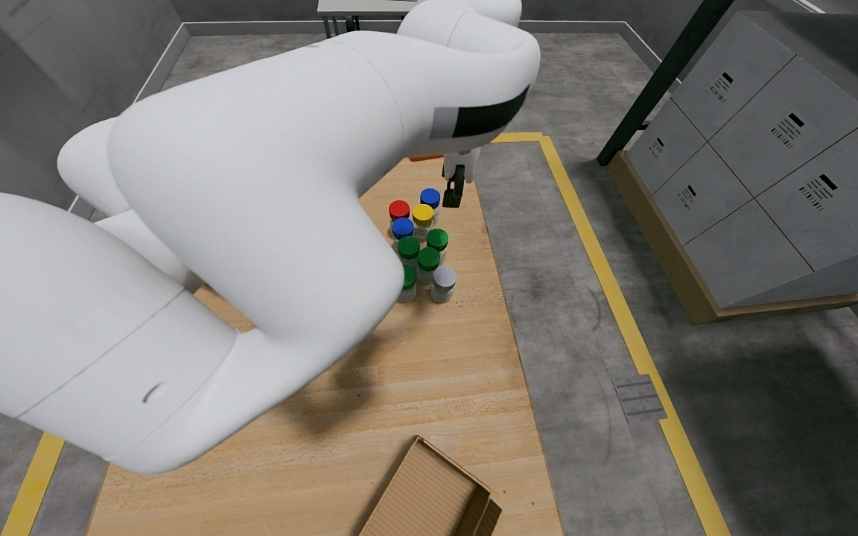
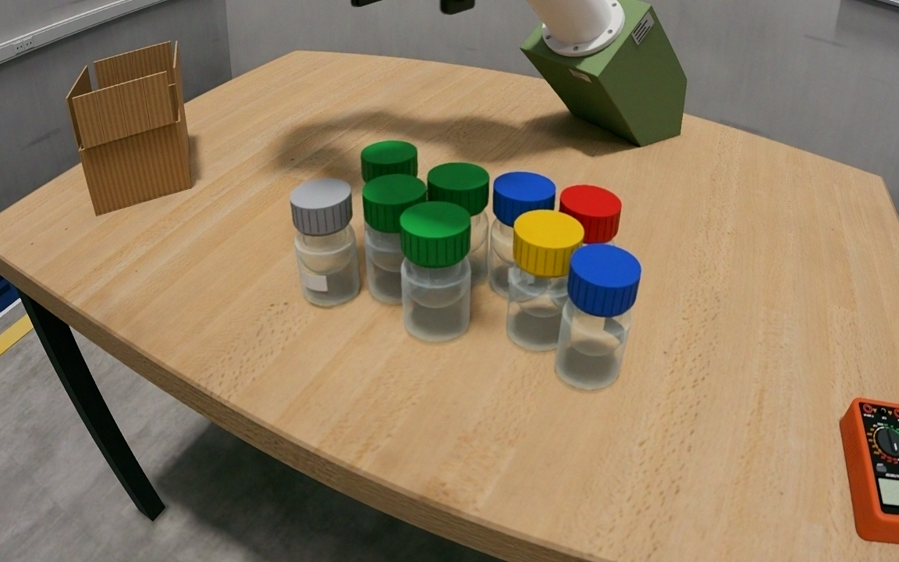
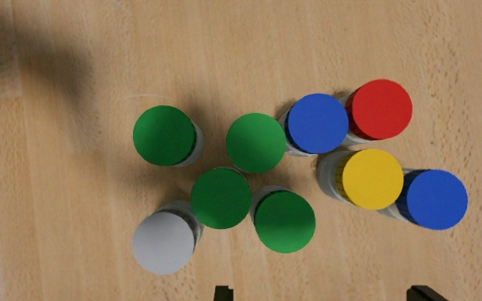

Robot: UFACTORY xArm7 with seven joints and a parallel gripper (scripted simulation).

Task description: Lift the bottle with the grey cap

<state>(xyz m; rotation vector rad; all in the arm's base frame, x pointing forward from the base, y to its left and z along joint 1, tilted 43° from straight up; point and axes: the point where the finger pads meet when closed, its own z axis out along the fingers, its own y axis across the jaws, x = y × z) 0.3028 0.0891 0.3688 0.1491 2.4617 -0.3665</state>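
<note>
Right now the grey-capped bottle is 250 mm below my hand, 90 mm to the right of it and 20 mm behind it. Round my hand: orange multimeter 430 mm to the left, 280 mm below, 70 mm ahead; then yellow-capped bottle 250 mm below, 100 mm to the left, 30 mm behind; then red-capped bottle 250 mm below, 120 mm to the left, 90 mm behind.
</note>
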